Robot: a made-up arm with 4 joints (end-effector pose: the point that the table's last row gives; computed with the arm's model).
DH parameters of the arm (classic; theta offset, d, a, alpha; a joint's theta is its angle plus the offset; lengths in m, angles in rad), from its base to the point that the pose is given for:
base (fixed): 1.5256 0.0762 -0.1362 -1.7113
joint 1: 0 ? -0.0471 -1.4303
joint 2: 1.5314 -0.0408 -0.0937 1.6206
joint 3: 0 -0.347 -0.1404 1.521
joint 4: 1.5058 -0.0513 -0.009 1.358
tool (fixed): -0.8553 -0.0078 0 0
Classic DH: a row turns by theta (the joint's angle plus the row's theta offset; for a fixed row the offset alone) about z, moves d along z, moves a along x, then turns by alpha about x.
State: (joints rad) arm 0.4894 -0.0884 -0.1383 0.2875
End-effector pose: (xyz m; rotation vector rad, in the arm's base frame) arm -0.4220 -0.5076 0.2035 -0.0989 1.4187 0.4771
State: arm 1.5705 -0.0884 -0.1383 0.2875
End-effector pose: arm -0.4401 -0.1394 0.4489 -0.8317 1.5804 -0.4487
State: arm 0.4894 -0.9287 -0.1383 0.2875
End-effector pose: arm -0.0791 -0.5543 0.2135 -0.5433 1.7353 1.1780
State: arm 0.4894 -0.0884 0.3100 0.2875
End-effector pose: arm -0.4371 -0.4797 0.2646 0.1313 1.8088 0.3459
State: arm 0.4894 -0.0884 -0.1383 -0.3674
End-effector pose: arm -0.4273 -0.5031 0.2005 0.2779 1.0694 0.0250
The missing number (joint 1, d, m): 0.1882
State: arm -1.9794 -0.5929 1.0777 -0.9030
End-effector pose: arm -0.0684 -0.0667 -0.4077 1.0777 1.5884 1.8111
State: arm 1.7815 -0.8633 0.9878 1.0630
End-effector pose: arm -0.0758 0.0430 0.4818 -0.2626 -2.7406 0.6547
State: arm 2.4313 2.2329 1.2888 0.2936
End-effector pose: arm -0.3160 -0.2490 -0.3078 0.1906 -0.2777 -0.4108
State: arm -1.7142 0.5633 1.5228 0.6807
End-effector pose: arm -0.4428 -0.2771 -0.3031 -0.8924 -0.7590 -2.0699
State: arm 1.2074 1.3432 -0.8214 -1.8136
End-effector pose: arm -0.5599 -0.1695 -0.0398 0.2838 -1.8166 -0.4226
